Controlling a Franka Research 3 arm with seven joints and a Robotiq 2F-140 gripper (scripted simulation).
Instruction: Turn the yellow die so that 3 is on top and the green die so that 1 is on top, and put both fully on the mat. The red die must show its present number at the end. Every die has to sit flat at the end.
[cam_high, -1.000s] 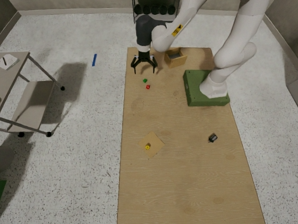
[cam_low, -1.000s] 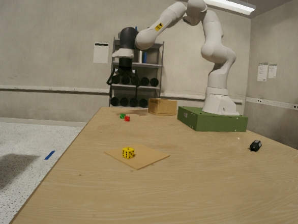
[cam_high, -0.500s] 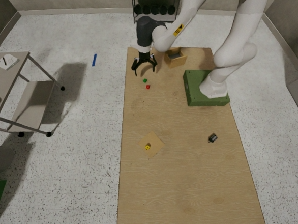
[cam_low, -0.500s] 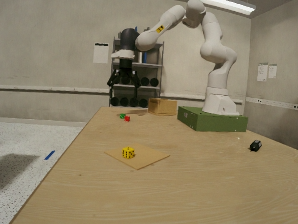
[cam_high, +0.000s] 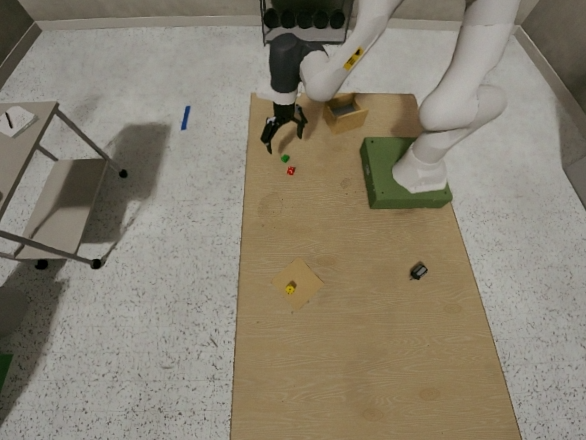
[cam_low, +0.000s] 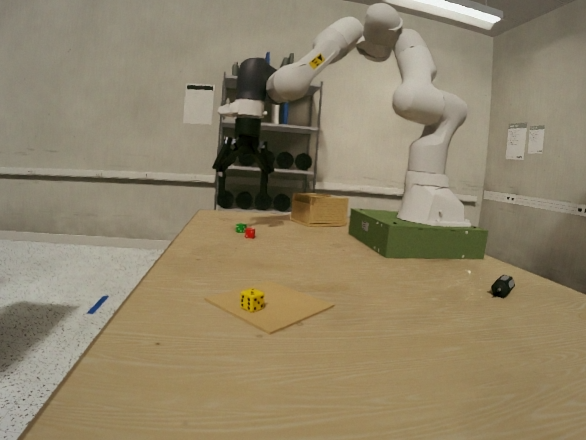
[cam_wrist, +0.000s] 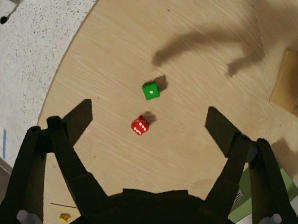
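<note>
Right now the green die is 11 cm below my hand. From my hand the other things lie so: wooden box 28 cm behind, 26 cm to the right, 7 cm below; then tan mat 6 cm behind, 55 cm to the left, 12 cm below; then red die 3 cm behind, 6 cm to the left, 11 cm below.
</note>
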